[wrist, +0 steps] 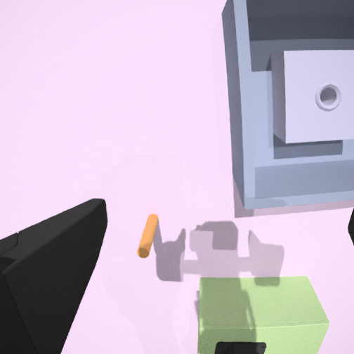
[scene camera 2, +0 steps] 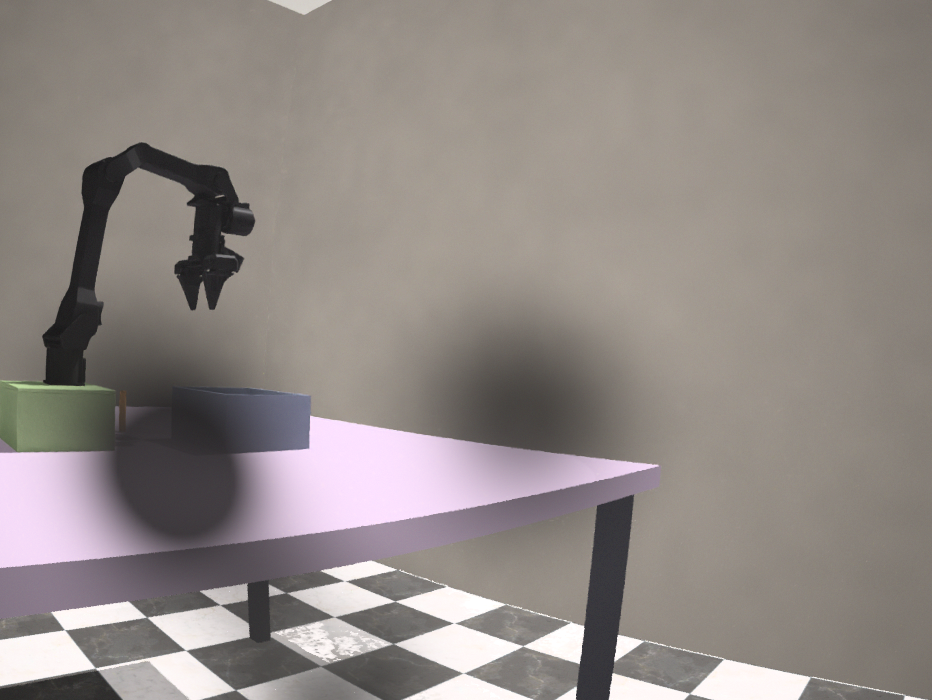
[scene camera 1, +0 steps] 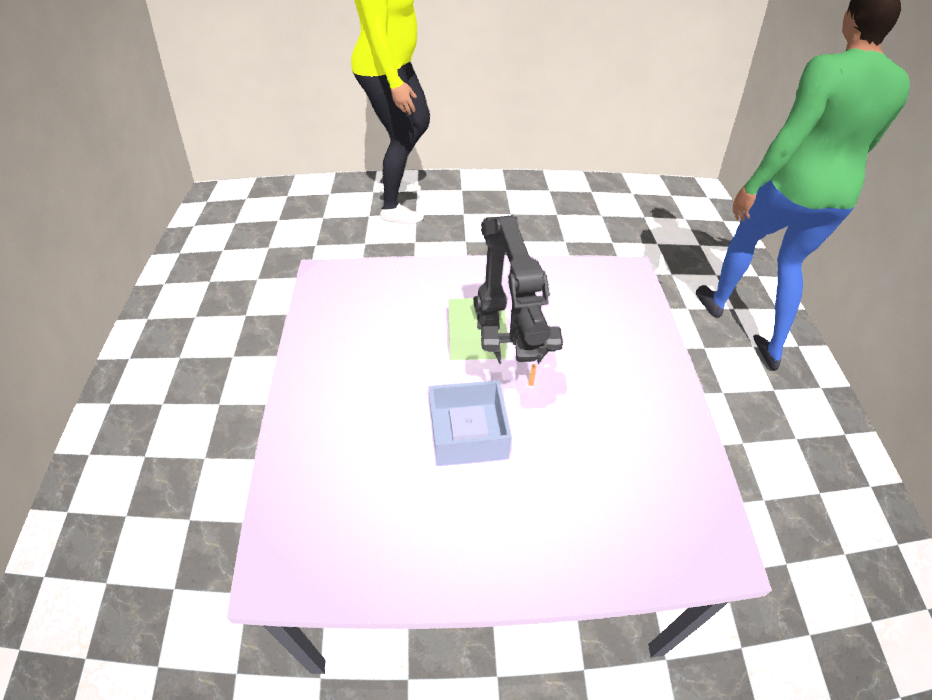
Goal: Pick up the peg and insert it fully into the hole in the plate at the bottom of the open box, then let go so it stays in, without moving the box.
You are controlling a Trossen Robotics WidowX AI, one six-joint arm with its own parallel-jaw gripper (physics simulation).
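Where they show: gripper, fingertip midpoint: (scene camera 2: 202, 309) (scene camera 1: 519, 363); arm's base, link origin: (scene camera 2: 63, 384) (scene camera 1: 488, 322).
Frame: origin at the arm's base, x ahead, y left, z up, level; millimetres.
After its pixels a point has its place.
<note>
The orange peg (scene camera 1: 532, 375) {z -50, x 161, y 125 mm} (scene camera 2: 122, 410) {z -54, x 152, y 120 mm} (wrist: 148, 236) stands upright on the table, apart from the box. The blue-grey open box (scene camera 1: 472, 450) {z -37, x 426, y -44 mm} (scene camera 2: 263, 423) {z -47, x 330, y -150 mm} (wrist: 242, 125) sits on the table, forward and left of the peg in the first scene view. A pale plate (scene camera 1: 477, 431) {z -39, x 366, y -32 mm} (wrist: 301, 112) lies on its bottom, with a round hole (scene camera 1: 468, 420) {z -50, x 322, y -55 mm} (wrist: 328, 97) that looks empty. Inside the box is hidden in the second scene view. My gripper (scene camera 1: 519, 359) {z 149, x 296, y 62 mm} (scene camera 2: 202, 307) {z 149, x 296, y 62 mm} (wrist: 233, 215) is open and empty, pointing down high above the table. In the wrist view the peg appears nearer the left finger.
A green block (scene camera 1: 461, 331) {z 0, x 41, y -78 mm} (scene camera 2: 64, 418) {z -45, x -23, y -116 mm} (wrist: 295, 300) stands beside the arm base, behind the box. The pink table (scene camera 1: 361, 527) {z -96, x 623, y -311 mm} (scene camera 2: 452, 467) {z -97, x 547, y -395 mm} (wrist: 75, 100) bears everything. Two people, in yellow (scene camera 1: 395, 37) and green (scene camera 1: 843, 128), stand beyond the table. Dark blurs cover parts of the second scene view.
</note>
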